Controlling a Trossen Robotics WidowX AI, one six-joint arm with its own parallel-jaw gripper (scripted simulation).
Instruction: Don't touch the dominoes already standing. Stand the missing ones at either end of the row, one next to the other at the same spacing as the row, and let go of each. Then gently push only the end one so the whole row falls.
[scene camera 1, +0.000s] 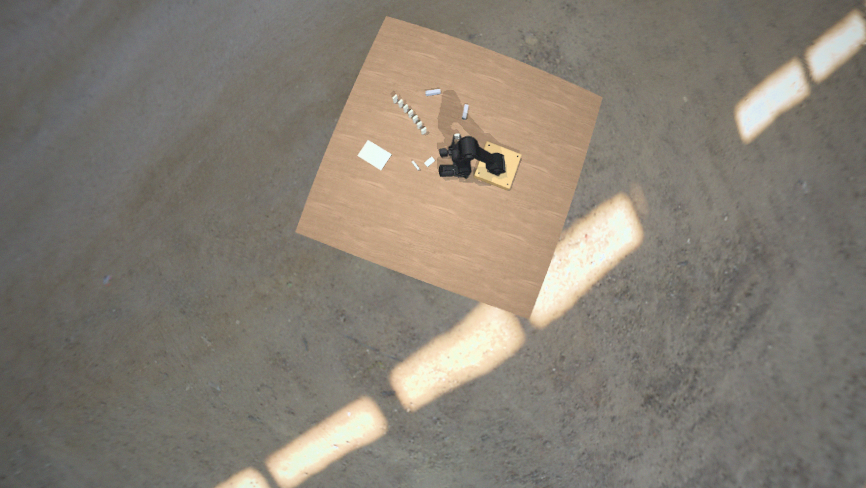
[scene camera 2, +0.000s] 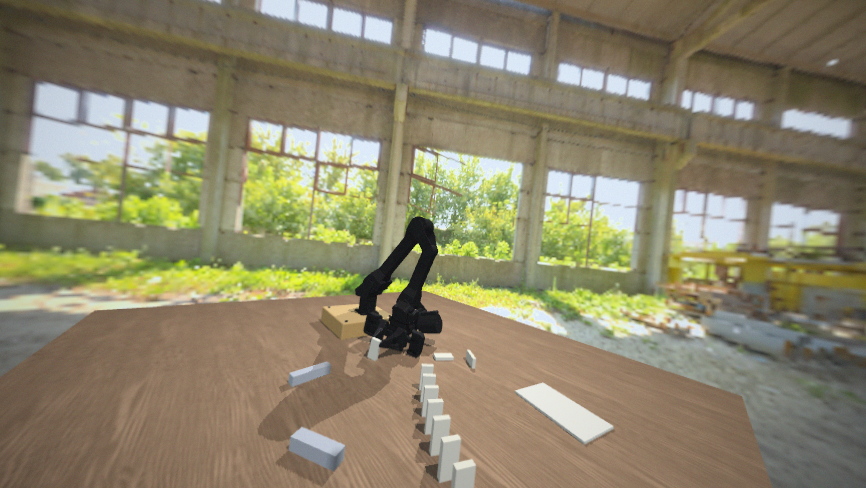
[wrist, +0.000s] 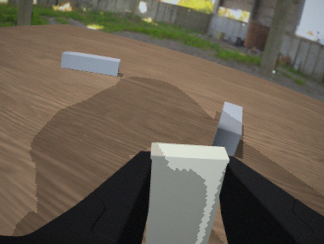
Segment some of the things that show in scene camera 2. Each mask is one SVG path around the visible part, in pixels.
My gripper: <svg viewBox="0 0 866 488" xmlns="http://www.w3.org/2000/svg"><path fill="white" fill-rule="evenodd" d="M367 314L364 333L372 336L370 342L372 337L376 337L382 340L379 347L402 351L408 342L410 343L407 349L408 354L414 357L421 354L425 336L424 333L415 330L413 322L419 315L419 311L403 301L398 301L392 307L392 316L389 317L390 324L380 314L375 312Z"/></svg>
A flat white plate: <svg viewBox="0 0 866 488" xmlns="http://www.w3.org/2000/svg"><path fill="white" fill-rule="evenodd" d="M515 390L515 393L525 399L531 406L560 425L562 429L584 443L584 445L613 429L613 425L556 392L555 389L545 383Z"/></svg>
